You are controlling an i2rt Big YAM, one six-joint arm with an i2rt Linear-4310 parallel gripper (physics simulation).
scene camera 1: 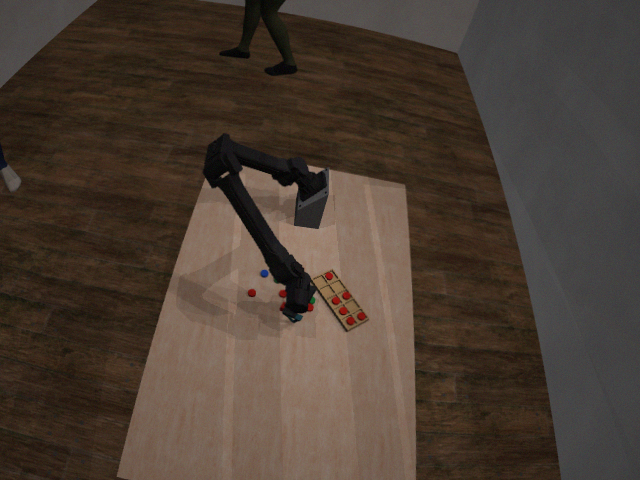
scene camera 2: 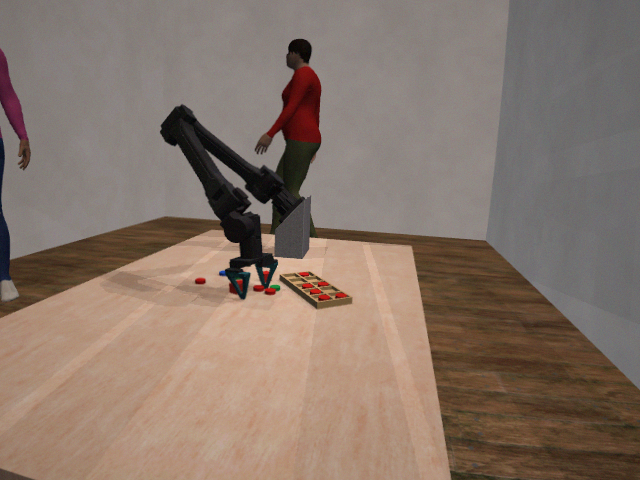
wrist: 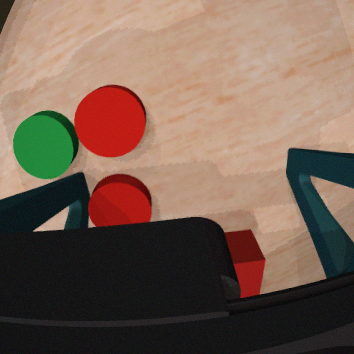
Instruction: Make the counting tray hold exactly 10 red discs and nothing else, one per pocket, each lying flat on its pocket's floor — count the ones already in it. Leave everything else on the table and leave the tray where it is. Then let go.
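The counting tray [scene camera 1: 358, 324] [scene camera 2: 334, 303] holds red discs in several pockets; other pockets are empty, mostly toward its far end. My gripper [scene camera 2: 254, 291] [wrist: 188, 172] is open and low over the loose pieces, left of the tray in the scene views. A red disc [scene camera 2: 258, 288] [wrist: 120, 205] lies between the fingers' lines, near the left finger in the wrist view, partly hidden by the gripper body. Another red disc [scene camera 1: 310, 307] [scene camera 2: 270, 291] [wrist: 110, 121] lies beyond it. More red discs [scene camera 1: 251, 292] [scene camera 1: 282, 293] lie farther left.
A green disc [scene camera 1: 312, 300] [scene camera 2: 276, 287] [wrist: 45, 145] lies beside the outer red disc. A red cube [scene camera 2: 233, 287] [wrist: 250, 265] is partly hidden by the gripper. Another red cube [scene camera 2: 266, 273] shows behind a finger. A blue disc [scene camera 1: 264, 273] [scene camera 2: 222, 272] lies toward the back left.
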